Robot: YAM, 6 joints.
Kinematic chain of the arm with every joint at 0, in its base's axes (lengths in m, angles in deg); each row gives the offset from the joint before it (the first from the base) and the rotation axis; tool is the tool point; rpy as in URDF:
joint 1: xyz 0 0 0.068 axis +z
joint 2: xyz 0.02 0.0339 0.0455 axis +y
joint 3: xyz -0.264 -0.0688 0 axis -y
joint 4: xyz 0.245 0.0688 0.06 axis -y
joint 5: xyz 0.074 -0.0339 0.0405 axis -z
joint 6: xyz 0.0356 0 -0.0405 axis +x
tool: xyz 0 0 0 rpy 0 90 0
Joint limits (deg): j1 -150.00..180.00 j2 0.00..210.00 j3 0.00..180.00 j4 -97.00..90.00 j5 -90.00..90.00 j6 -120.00..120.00
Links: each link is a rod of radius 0.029 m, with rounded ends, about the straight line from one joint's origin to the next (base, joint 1, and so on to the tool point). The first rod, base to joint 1, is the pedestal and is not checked.
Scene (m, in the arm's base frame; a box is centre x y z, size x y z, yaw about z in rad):
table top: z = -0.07
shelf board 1: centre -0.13 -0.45 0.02 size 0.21 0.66 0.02 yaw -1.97
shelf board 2: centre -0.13 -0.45 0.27 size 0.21 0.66 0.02 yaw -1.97
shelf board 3: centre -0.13 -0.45 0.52 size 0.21 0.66 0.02 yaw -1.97
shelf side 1: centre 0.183 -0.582 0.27 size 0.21 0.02 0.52 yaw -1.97
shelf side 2: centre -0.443 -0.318 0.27 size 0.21 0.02 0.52 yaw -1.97
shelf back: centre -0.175 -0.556 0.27 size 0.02 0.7 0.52 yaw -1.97
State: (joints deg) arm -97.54 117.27 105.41 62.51 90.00 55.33
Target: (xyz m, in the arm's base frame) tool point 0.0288 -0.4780 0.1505
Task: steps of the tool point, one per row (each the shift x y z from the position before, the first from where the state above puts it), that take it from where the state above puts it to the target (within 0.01 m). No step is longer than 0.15 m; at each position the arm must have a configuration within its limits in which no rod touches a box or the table.
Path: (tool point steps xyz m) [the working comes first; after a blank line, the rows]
Joints at the target: -82.29 135.29 82.71 59.86 90.00 55.33
Straight joint move there: touches shelf board 2.

1: 0.0248 0.0397 0.0121
2: 0.0208 0.0435 0.0042
3: 0.0164 0.0458 -0.0039
4: 0.0118 0.0461 -0.0123
5: 0.0419 -0.0474 -0.0854
6: 0.0448 -0.0136 -0.0907
7: 0.0366 0.0179 -0.0872
8: -0.0116 -0.0654 0.0045
9: -0.0256 -0.0606 -0.0001
10: -0.0381 -0.0525 -0.0044

